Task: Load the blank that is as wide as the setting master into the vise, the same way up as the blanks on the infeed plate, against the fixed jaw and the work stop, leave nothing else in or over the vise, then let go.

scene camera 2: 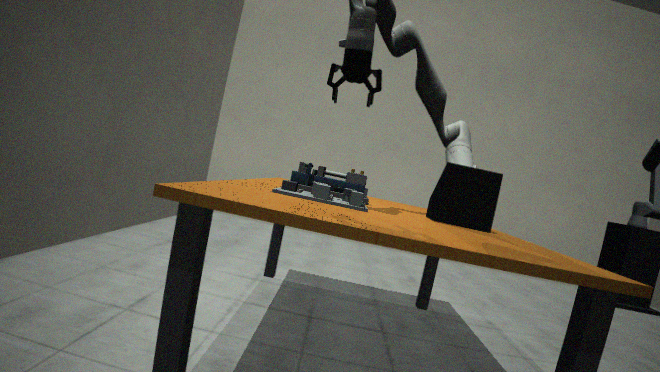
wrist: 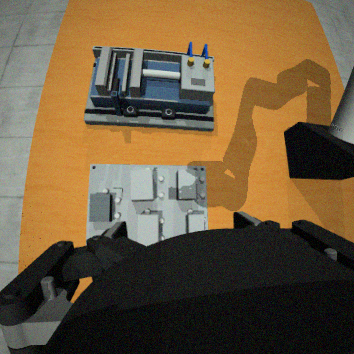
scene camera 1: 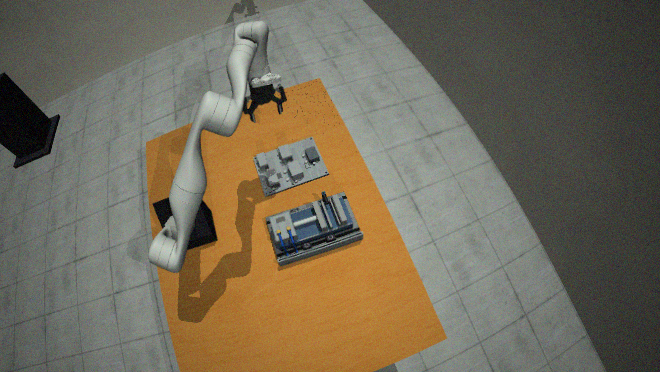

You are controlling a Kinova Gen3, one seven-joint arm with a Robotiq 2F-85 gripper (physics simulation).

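Places are measured from the arm's base along level axes (x ahead, y left, z up), in centimetres.
Pixels of known places: gripper, between the fingertips: (scene camera 2: 351, 104) (wrist: 180, 228) (scene camera 1: 267, 117); arm's base, origin of its link: (scene camera 2: 462, 189) (wrist: 347, 136).
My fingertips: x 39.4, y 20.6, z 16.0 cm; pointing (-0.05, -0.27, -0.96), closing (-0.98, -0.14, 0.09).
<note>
For each thing: its top centre in the pictures, then the offset to it from my fingertips. "spot": a spot on its surface instead. Level surfaces: height alone.
- grey infeed plate, centre of its top: (wrist: 148, 207) (scene camera 2: 322, 196) (scene camera 1: 289, 164) dy -3.0, dx +3.2, dz -26.8 cm
- darker grey block, centre of its top: (wrist: 99, 207) (scene camera 2: 291, 181) (scene camera 1: 312, 153) dy -2.2, dx +12.7, dz -24.3 cm
- blue vise, centre of its top: (wrist: 152, 64) (scene camera 1: 310, 218) (scene camera 2: 331, 167) dy -31.3, dx +5.1, dz -17.7 cm
- dark upright post, a spot on its surface: (wrist: 116, 102) (scene camera 1: 322, 194) spot: dy -23.0, dx +11.4, dz -20.2 cm
- orange table, height of its surface: dz -27.6 cm
My gripper (scene camera 1: 266, 116) (scene camera 2: 352, 103) (wrist: 180, 228) is open and empty, high above the table on the plate's side away from the vise. The grey infeed plate (scene camera 1: 320, 170) (scene camera 2: 320, 201) (wrist: 115, 175) carries several light grey blocks, among them one (scene camera 1: 295, 171) (wrist: 142, 184) near its middle, and a darker grey block (scene camera 1: 311, 154) (scene camera 2: 289, 185) (wrist: 100, 207). I cannot tell which is the setting master. The blue vise (scene camera 1: 307, 230) (wrist: 160, 90) has grey jaws apart, with two thin upright strips between them and no block visible there. A dark upright post (scene camera 1: 324, 196) (wrist: 116, 102) stands at its side. My gripper hides the plate's near edge in the wrist view.
The vise stands beside the plate on the orange table (scene camera 1: 320, 305) (scene camera 2: 240, 197) (wrist: 55, 160). Its end housing (wrist: 197, 77) has two yellow fittings with blue hoses. The arm's black base (scene camera 1: 204, 227) (scene camera 2: 465, 197) (wrist: 317, 152) stands at the table's side.
</note>
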